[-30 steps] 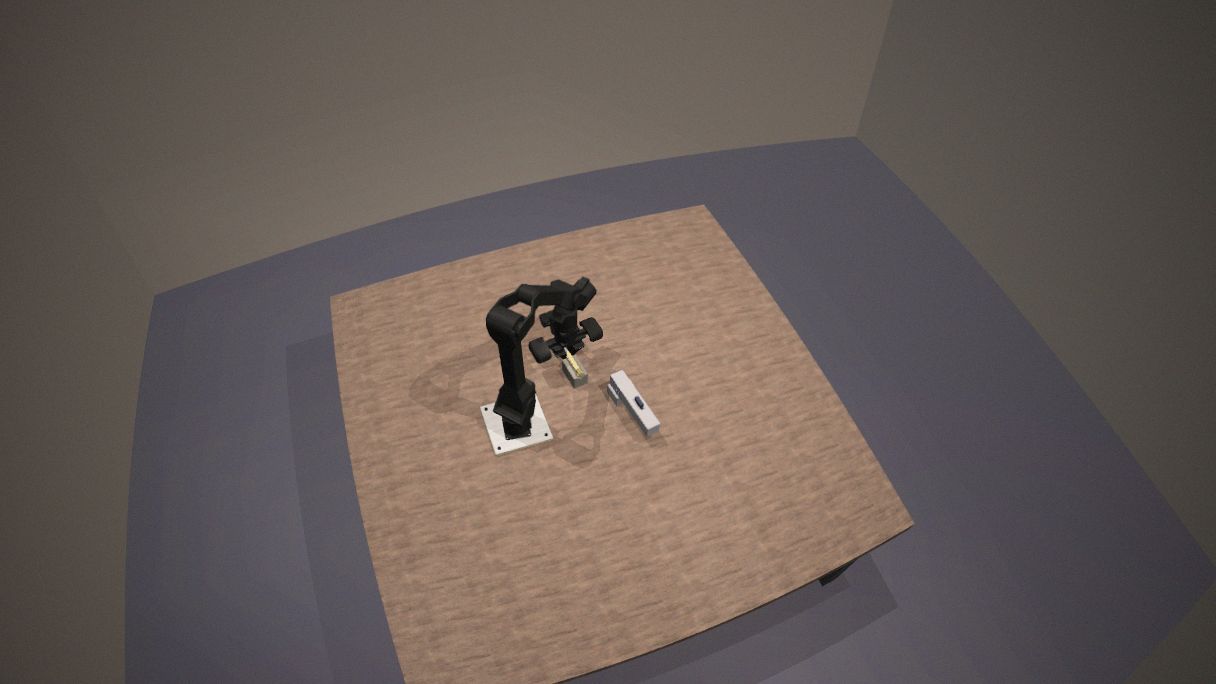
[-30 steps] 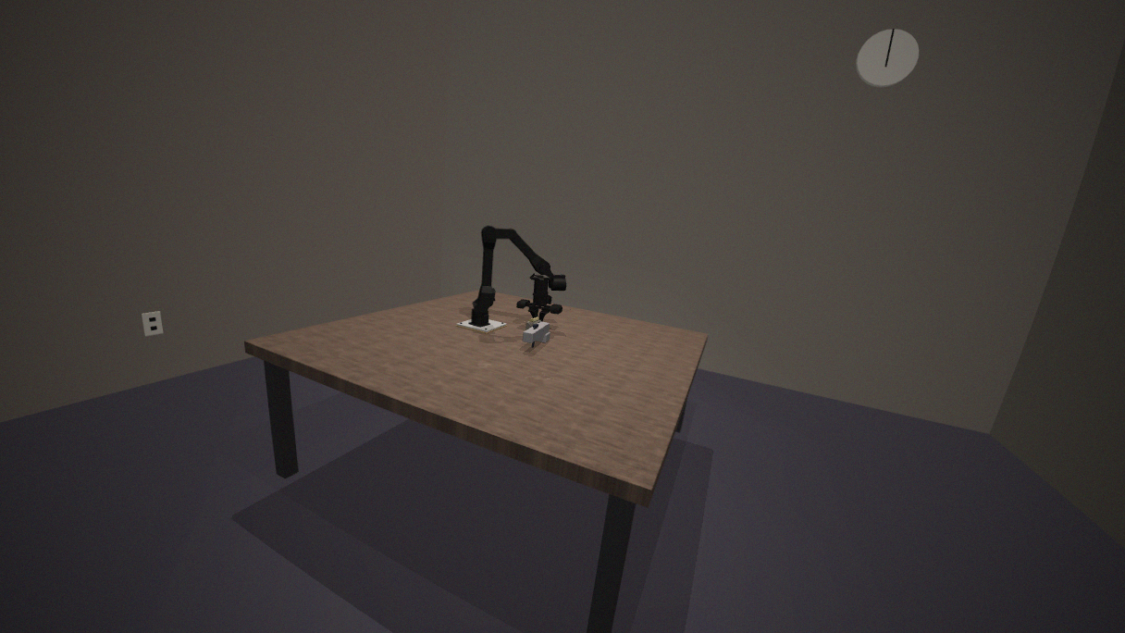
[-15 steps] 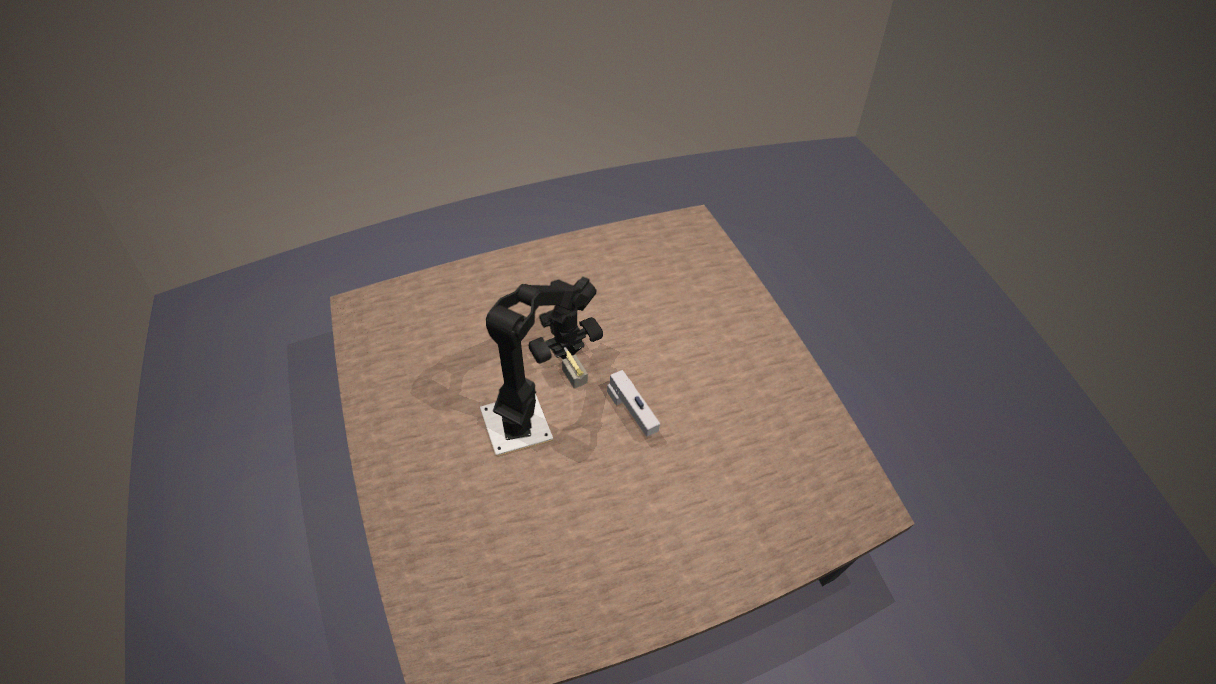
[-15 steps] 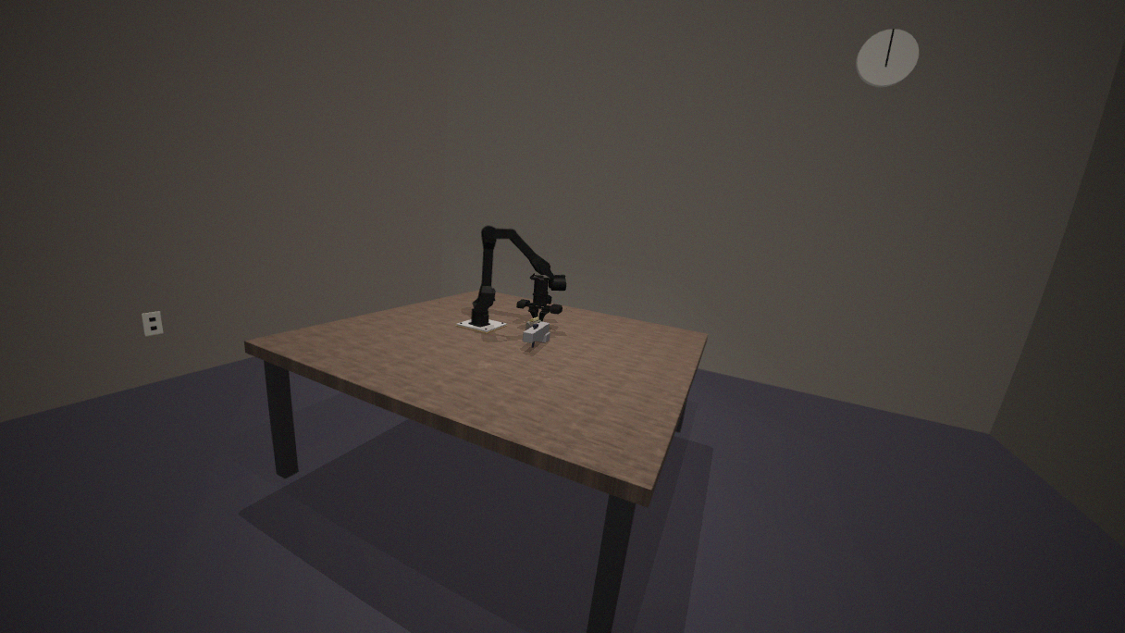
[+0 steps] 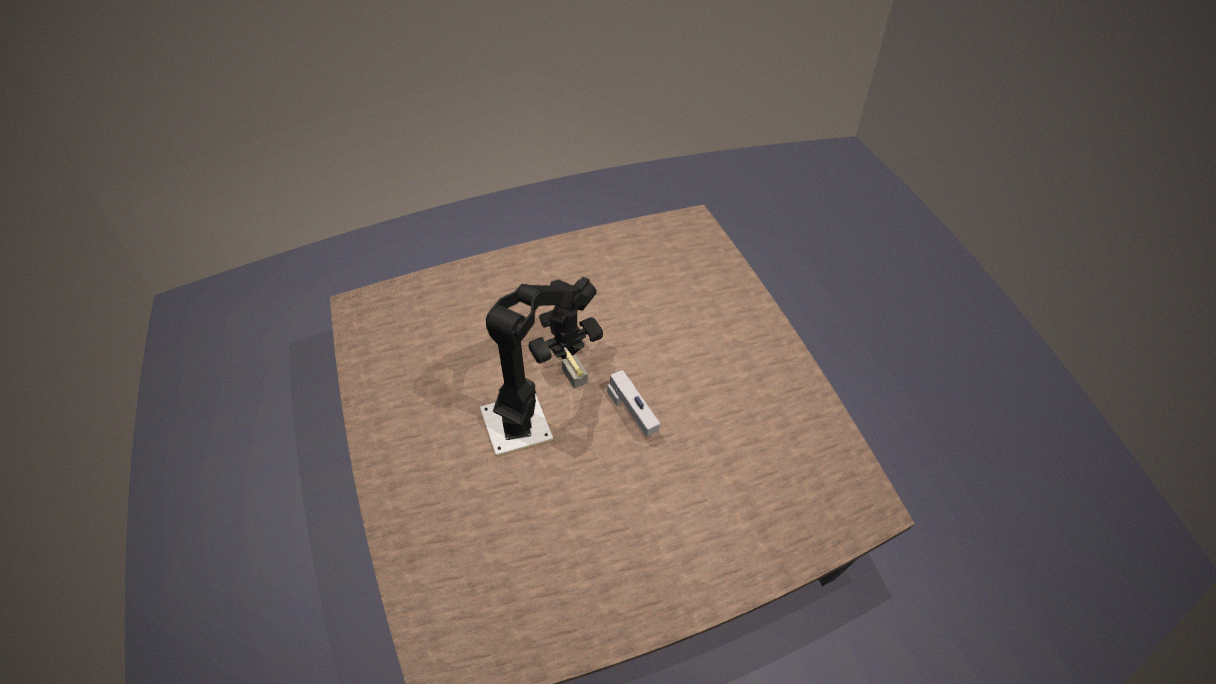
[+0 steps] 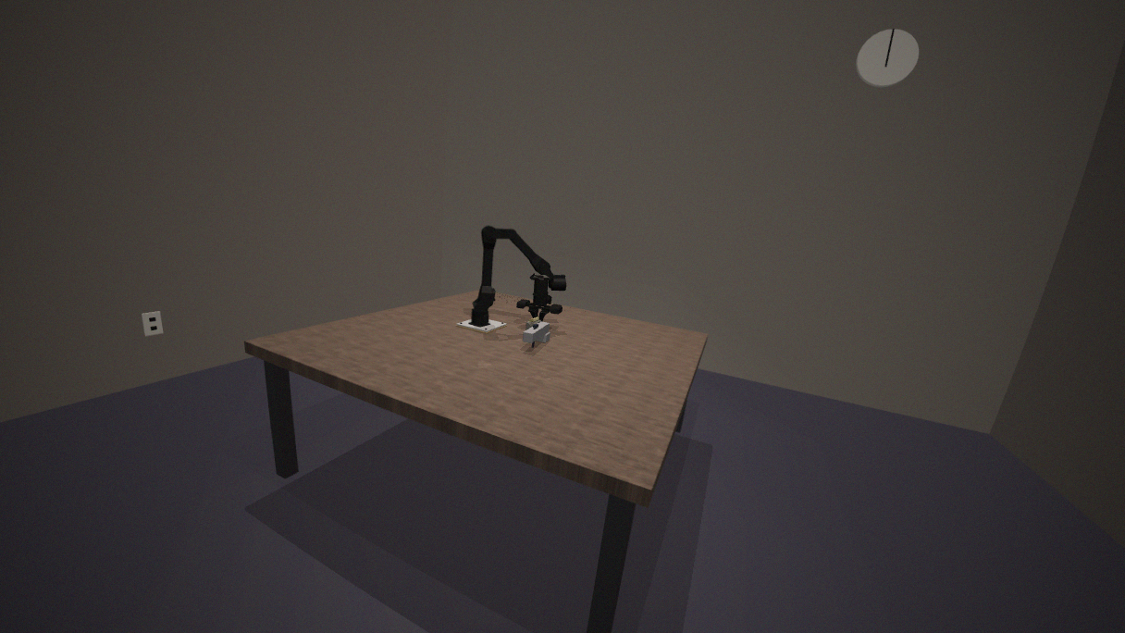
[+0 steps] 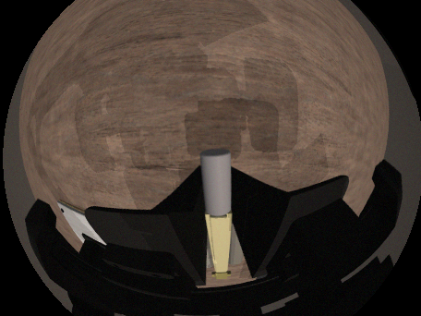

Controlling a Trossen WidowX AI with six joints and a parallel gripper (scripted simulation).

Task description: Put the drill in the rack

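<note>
Now: the yellow drill 4 cm to the right of my gripper tip, 4 cm above it and 1 cm ahead of it. The rest, counted from my gripper tip: pale grey sleeve: 19 cm to the right, 13 cm ahead, 4 cm above; then dark key: 22 cm to the right, 13 cm ahead, 4 cm above; then grey rack: 5 cm to the right, 1 cm ahead, 1 cm above.
</note>
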